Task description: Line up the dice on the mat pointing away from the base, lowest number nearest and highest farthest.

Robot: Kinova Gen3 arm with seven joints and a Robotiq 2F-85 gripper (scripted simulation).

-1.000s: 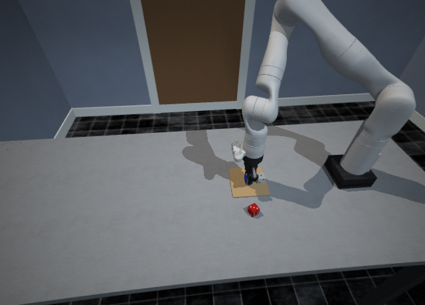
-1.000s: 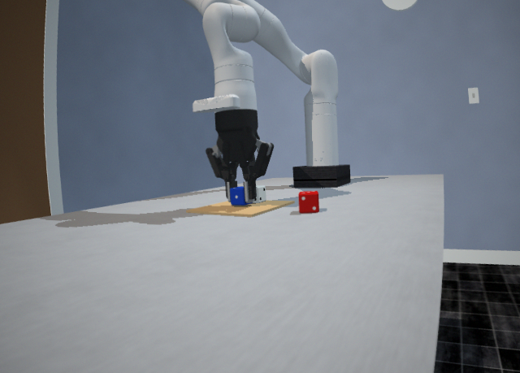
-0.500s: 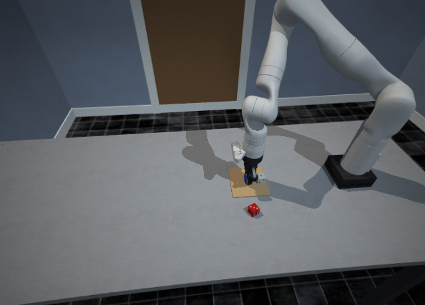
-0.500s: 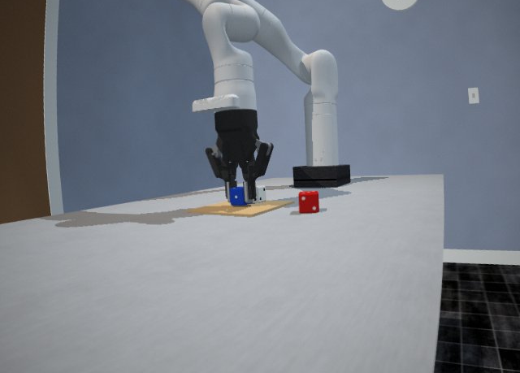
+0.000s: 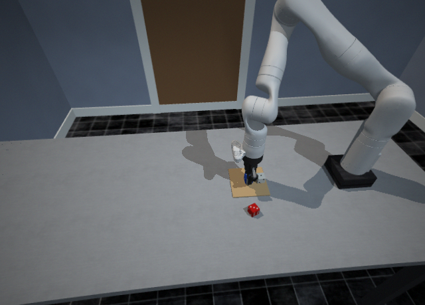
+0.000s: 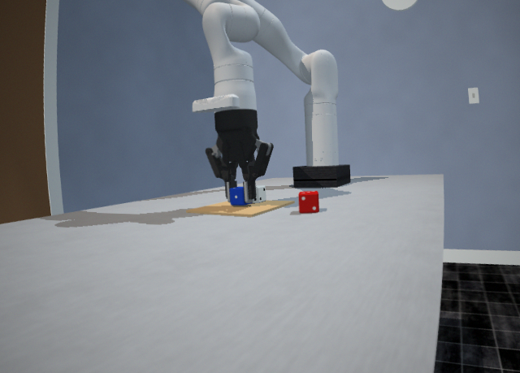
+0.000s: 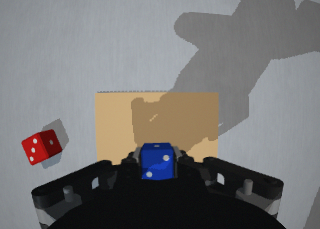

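Now: the blue die 10 mm below my hand. Round my hand: white die 50 mm behind, 10 mm below; then tan mat 30 mm below; then red die 130 mm to the left, 10 mm below.
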